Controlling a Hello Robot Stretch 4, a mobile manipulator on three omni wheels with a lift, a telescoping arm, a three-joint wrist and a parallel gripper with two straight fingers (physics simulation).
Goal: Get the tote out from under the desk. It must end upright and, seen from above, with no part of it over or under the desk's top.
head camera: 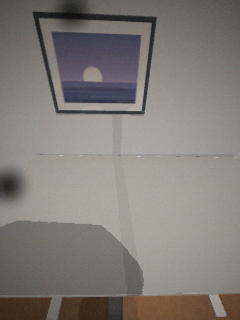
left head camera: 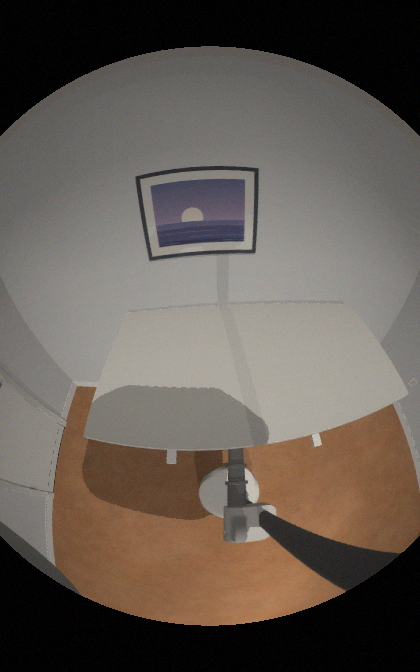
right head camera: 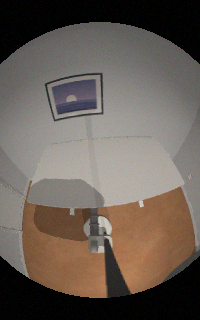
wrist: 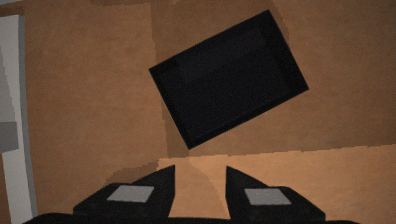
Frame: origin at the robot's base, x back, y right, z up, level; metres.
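Where they show: gripper, between the fingertips: [wrist: 200,180].
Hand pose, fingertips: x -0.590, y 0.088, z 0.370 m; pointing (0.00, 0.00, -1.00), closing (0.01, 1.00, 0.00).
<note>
Things, the pixels of their top centre, and the offset from my fingertips. "spot": a spot on its surface instead. Level surfaces: height alone.
- black open-topped tote, centre of its top: [wrist: 229,78] dy +0.058, dx -0.118, dz -0.298 m
- desk, height of its surface: dz +0.552 m
- foot, a spot on its surface: [wrist: 22,110] spot: dy -0.519, dx -0.043, dz -0.380 m
The black open-topped tote [wrist: 230,80] stands upright on the floor in the wrist view, turned at an angle, with its near corner a little beyond the fingers. My gripper [wrist: 200,180] is open, its two fingertips apart with floor showing between them, and the tote is not between them. The desk [head camera: 175,210] [left head camera: 310,360] [right head camera: 135,170] has a pale top, which hides the tote and the gripper in the head views. The arm [left head camera: 236,490] [right head camera: 94,225] reaches in beneath the desk's front edge.
A white desk leg and foot [wrist: 22,110] run along the left of the wrist view. Two white feet [left head camera: 171,456] [left head camera: 316,440] show at the desk's front edge. A framed picture [head camera: 95,90] hangs on the wall behind. A pale cabinet [left head camera: 25,440] stands at the left.
</note>
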